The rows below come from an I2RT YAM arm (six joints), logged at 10 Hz.
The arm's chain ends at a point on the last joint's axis. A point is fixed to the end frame.
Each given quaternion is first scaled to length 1.
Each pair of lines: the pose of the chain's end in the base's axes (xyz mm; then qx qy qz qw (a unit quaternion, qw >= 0)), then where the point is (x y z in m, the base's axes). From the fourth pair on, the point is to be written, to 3 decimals.
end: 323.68 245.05 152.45 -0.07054 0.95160 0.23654 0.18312
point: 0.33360 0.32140 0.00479
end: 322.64 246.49 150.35 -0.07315 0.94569 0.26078 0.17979
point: 0.33033 0.32991 0.00643
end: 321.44 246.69 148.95 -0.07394 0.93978 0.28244 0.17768
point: 0.32750 0.33636 0.00876
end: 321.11 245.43 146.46 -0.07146 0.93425 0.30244 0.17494
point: 0.326 0.341 0.010
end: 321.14 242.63 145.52 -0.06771 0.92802 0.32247 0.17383
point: 0.325 0.344 0.013
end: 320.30 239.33 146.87 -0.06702 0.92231 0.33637 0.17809
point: 0.325 0.344 0.018
